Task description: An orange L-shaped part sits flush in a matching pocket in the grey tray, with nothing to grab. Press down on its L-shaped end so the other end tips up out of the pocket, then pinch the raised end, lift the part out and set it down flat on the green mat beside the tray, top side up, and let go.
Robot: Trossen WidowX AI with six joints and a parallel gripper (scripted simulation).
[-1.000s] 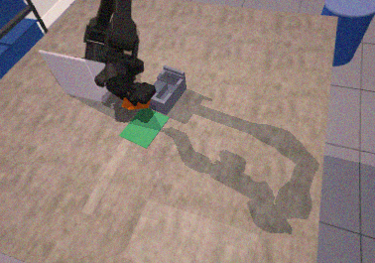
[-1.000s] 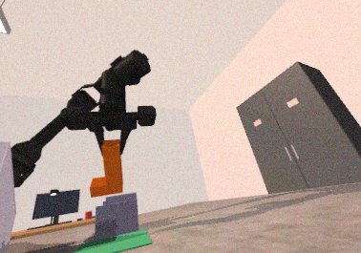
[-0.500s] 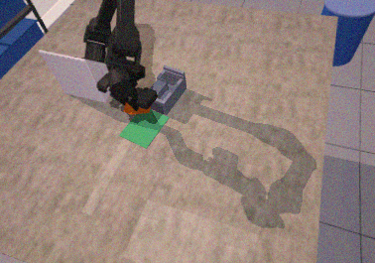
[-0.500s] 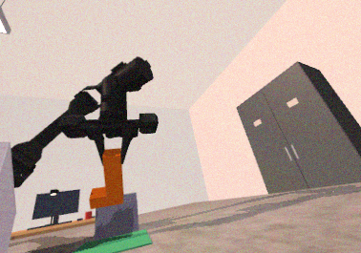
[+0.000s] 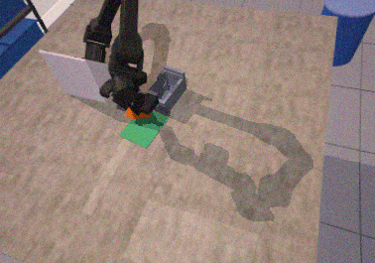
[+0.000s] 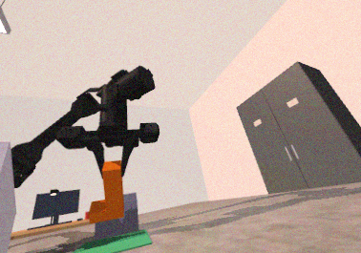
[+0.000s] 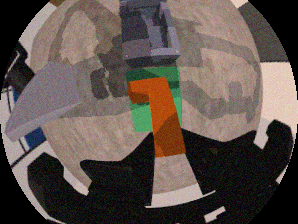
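Right now the green mat is 12 cm below my gripper tip and 2 cm to the left of it. Also, from my gripper tip: orange L-shaped part: 3 cm to the left, 3 cm below, 1 cm behind.
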